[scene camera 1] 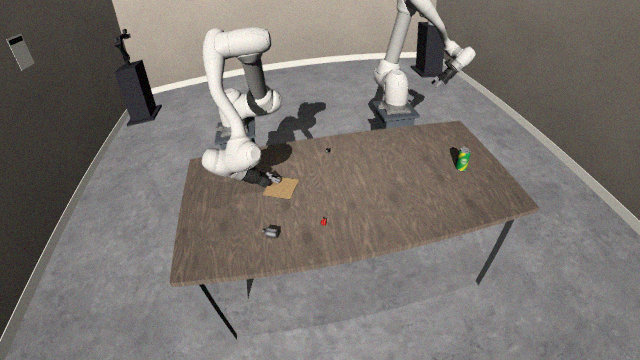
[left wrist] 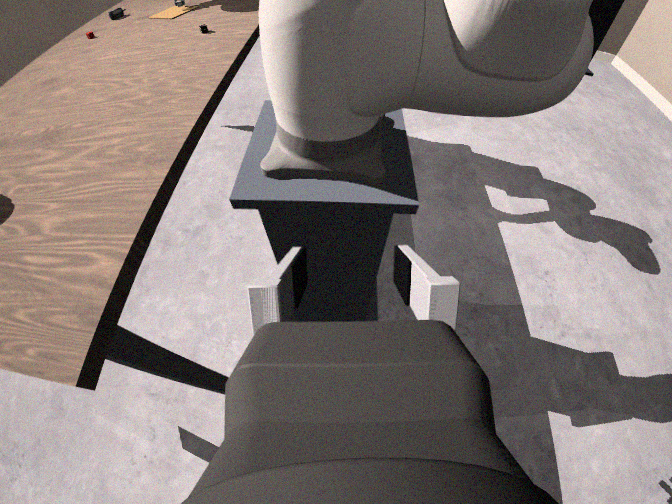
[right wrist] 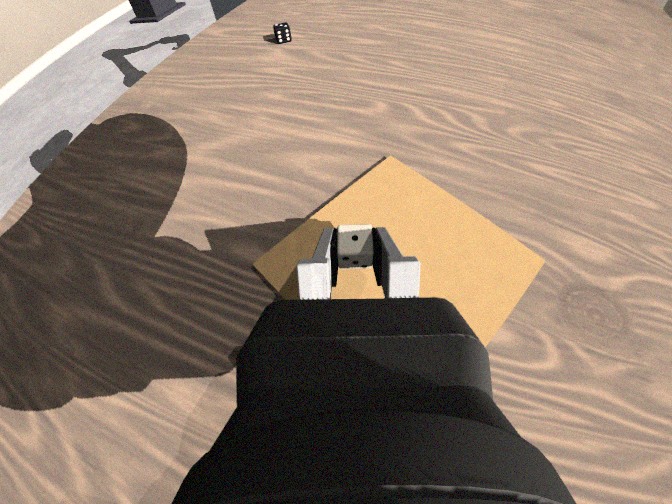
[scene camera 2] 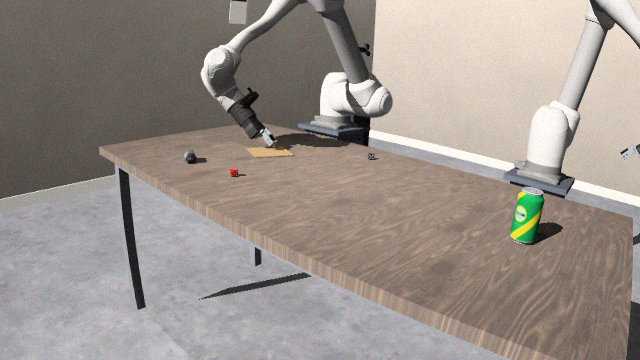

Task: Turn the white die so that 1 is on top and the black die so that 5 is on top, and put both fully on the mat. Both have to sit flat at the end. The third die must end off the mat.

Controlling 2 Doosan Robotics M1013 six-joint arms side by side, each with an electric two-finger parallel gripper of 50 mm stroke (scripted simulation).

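Note:
My own grippers are visible to me: the left gripper (left wrist: 350, 264), and the right gripper (scene camera 2: 273, 143), (right wrist: 354, 246). I also see a white die (right wrist: 354, 242), and there is a tan mat (right wrist: 466, 259) as well.

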